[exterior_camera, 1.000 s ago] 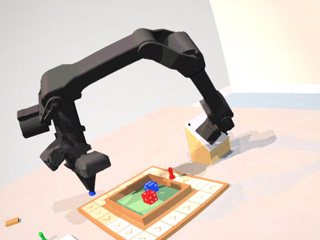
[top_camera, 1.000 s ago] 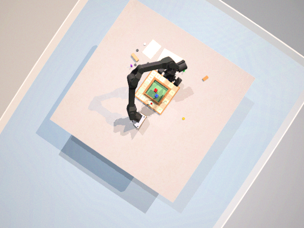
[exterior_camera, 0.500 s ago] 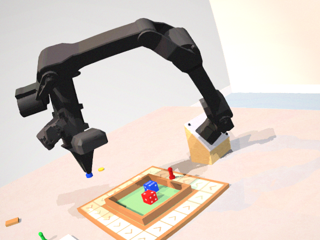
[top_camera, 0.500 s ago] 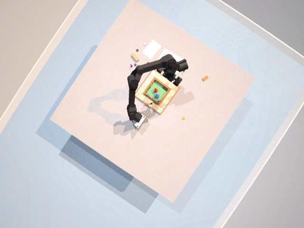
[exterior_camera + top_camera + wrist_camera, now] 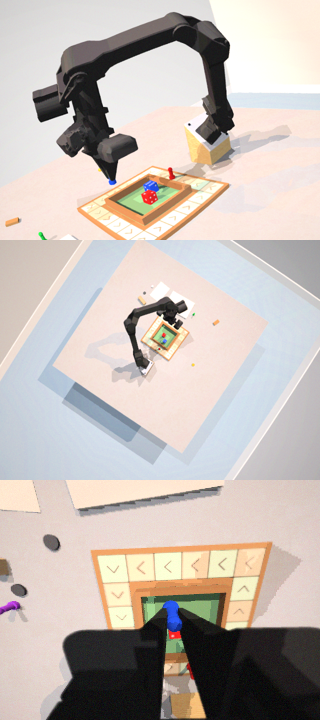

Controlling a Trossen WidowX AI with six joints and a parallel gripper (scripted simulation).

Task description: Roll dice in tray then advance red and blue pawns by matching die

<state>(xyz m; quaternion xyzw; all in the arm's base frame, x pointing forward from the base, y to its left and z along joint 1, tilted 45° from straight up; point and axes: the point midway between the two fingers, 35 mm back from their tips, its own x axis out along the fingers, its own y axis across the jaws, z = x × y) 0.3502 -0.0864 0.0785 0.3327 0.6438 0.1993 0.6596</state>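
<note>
Now: gripper tip 9 cm past the green tray, 2 cm to the left of it and 12 cm above it. The rest, counted from my gripper tip: blue pawn (1 cm above); red pawn (20 cm behind, 3 cm to the right, 10 cm below); green pawn (18 cm ahead, 14 cm to the right, 11 cm below).
</note>
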